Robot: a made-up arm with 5 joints. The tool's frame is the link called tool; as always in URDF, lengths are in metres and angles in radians.
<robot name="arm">
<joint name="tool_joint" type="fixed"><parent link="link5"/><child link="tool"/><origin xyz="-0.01 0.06 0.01" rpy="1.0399 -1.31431 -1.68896"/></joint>
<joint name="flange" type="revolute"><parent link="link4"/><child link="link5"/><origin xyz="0.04 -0.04 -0.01"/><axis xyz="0 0 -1"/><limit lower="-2.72" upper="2.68" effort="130" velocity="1.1"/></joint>
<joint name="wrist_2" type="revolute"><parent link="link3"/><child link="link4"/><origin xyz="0.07 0.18 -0.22"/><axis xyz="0 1 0"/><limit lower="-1.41" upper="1.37" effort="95" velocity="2.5"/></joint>
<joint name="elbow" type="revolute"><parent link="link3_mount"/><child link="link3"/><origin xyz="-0.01 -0.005 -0.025"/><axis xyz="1 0 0"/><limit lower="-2.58" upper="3.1" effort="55" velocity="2"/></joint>
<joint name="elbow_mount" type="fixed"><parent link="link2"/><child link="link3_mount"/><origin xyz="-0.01 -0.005 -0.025"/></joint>
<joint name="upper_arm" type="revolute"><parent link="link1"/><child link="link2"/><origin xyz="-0.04 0.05 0.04"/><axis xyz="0.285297 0.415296 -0.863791"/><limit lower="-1.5" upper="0.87" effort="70" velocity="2.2"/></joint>
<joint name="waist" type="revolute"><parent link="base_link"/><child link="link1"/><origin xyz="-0.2 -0.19 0.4"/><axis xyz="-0.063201 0.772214 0.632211"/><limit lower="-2.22" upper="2.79" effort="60" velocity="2.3"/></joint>
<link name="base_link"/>
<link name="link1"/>
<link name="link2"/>
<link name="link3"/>
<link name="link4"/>
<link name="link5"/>
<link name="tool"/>
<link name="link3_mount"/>
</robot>
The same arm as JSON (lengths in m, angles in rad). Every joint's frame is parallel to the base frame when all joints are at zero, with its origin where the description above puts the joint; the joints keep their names.
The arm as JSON. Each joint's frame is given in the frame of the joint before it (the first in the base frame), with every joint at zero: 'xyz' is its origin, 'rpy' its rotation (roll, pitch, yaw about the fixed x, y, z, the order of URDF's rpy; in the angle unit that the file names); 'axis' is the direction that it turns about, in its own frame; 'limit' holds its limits. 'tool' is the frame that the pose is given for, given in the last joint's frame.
{
  "units": {
    "length": "m",
    "angle": "rad"
  },
  "joints": [
    {
      "name": "waist",
      "type": "revolute",
      "origin": {
        "xyz": [
          -0.2,
          -0.19,
          0.4
        ],
        "rpy": [
          0.0,
          0.0,
          0.0
        ]
      },
      "axis": [
        -0.063201,
        0.772214,
        0.632211
      ],
      "limit": {
        "lower": -2.22,
        "upper": 2.79
      }
    },
    {
      "name": "upper_arm",
      "type": "revolute",
      "origin": {
        "xyz": [
          -0.04,
          0.05,
          0.04
        ],
        "rpy": [
          0.0,
          0.0,
          0.0
        ]
      },
      "axis": [
        0.285297,
        0.415296,
        -0.863791
      ],
      "limit": {
        "lower": -1.5,
        "upper": 0.87
      }
    },
    {
      "name": "elbow",
      "type": "revolute",
      "origin": {
        "xyz": [
          -0.02,
          -0.01,
          -0.05
        ],
        "rpy": [
          0.0,
          0.0,
          0.0
        ]
      },
      "axis": [
        1.0,
        0.0,
        0.0
      ],
      "limit": {
        "lower": -2.58,
        "upper": 3.1
      }
    },
    {
      "name": "wrist_2",
      "type": "revolute",
      "origin": {
        "xyz": [
          0.07,
          0.18,
          -0.22
        ],
        "rpy": [
          0.0,
          0.0,
          0.0
        ]
      },
      "axis": [
        0.0,
        1.0,
        0.0
      ],
      "limit": {
        "lower": -1.41,
        "upper": 1.37
      }
    },
    {
      "name": "flange",
      "type": "revolute",
      "origin": {
        "xyz": [
          0.04,
          -0.04,
          -0.01
        ],
        "rpy": [
          0.0,
          0.0,
          0.0
        ]
      },
      "axis": [
        0.0,
        0.0,
        -1.0
      ],
      "limit": {
        "lower": -2.72,
        "upper": 2.68
      }
    }
  ],
  "tool": {
    "origin": {
      "xyz": [
        -0.01,
        0.06,
        0.01
      ],
      "rpy": [
        1.0399,
        -1.3143,
        -1.689
      ]
    }
  }
}

